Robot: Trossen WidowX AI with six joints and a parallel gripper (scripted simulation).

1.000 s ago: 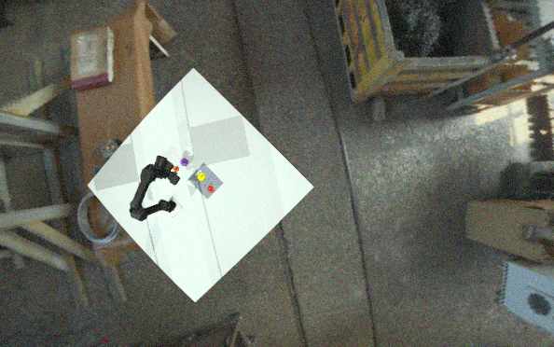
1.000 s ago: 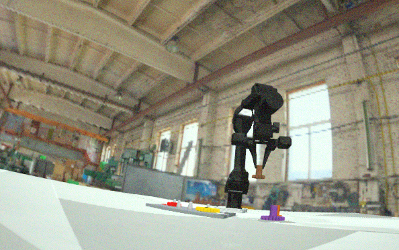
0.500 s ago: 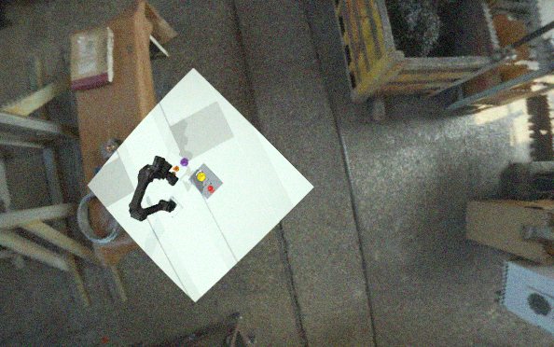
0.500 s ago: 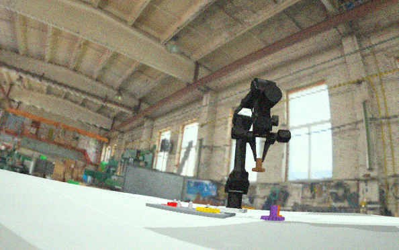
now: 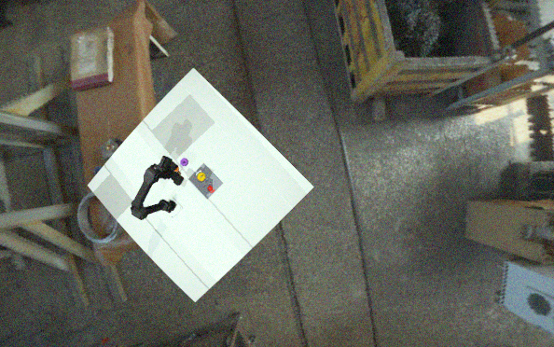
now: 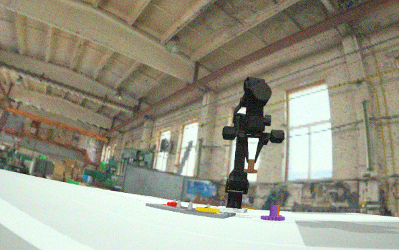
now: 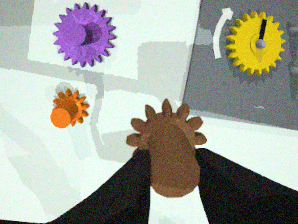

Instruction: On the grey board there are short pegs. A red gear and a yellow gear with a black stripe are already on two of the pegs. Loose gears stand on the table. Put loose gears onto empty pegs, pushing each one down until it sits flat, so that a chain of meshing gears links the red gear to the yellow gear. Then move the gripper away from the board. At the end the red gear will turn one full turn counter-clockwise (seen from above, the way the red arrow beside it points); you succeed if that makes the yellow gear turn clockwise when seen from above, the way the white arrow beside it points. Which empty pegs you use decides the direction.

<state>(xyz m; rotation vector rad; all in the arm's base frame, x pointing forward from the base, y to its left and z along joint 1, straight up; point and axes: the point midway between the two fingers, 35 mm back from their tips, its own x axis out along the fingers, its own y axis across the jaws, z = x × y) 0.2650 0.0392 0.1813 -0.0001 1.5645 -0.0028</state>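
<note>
The red gear is 20 mm ahead of my gripper tip, 210 mm to the right of it and 140 mm below it. Round my gripper tip: brown gear (10 mm below); then purple gear (50 mm ahead, 70 mm to the left, 140 mm below); then orange gear (20 mm behind, 90 mm to the left, 140 mm below).
</note>
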